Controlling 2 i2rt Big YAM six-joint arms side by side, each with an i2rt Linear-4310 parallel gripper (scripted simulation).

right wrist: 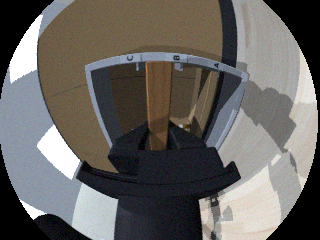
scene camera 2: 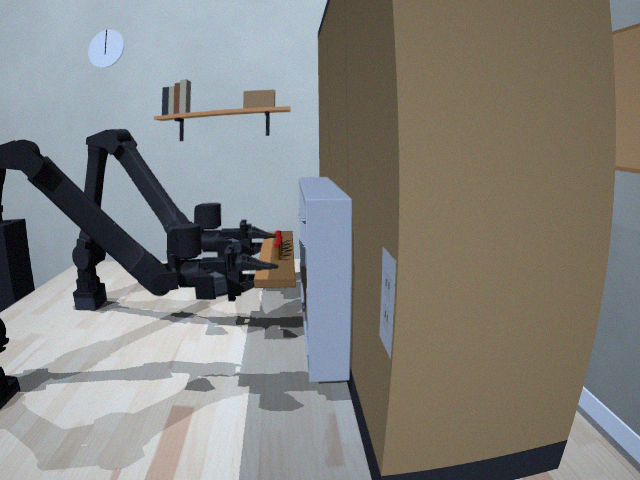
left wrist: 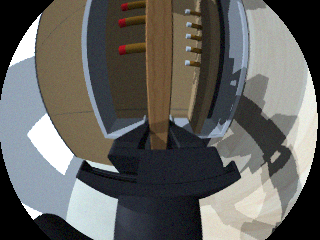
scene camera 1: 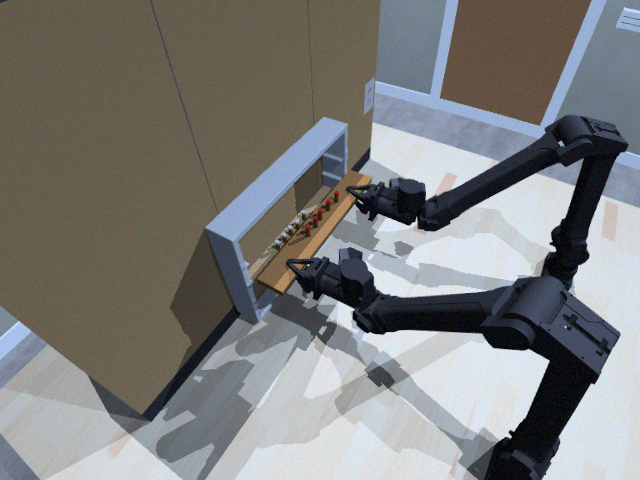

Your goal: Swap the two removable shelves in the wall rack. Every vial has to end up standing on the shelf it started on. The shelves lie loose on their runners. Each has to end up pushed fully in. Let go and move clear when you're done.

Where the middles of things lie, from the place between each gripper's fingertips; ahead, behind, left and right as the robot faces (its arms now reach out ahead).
My right gripper is now 150 mm to the right of the wall rack (scene camera 2: 327, 232), 100 mm short of it and 30 mm above it. Round my right hand: brown wooden shelf (scene camera 1: 278, 276) (150 mm to the left, 10 mm ahead); pale wooden shelf (scene camera 1: 269, 254) (150 mm to the left, 100 mm below, 100 mm ahead); wall outlet (scene camera 2: 388, 263) (400 mm to the right, 130 mm ahead, 70 mm above).
My left hand (scene camera 1: 288, 263) is 100 mm short of the pale wooden shelf, 150 mm to the left of it and 100 mm above it. The rest, counted from my left hand: brown wooden shelf: 150 mm to the right; wall outlet: 130 mm ahead, 700 mm to the right, 70 mm above; wall rack: 100 mm ahead, 150 mm to the right, 20 mm below.
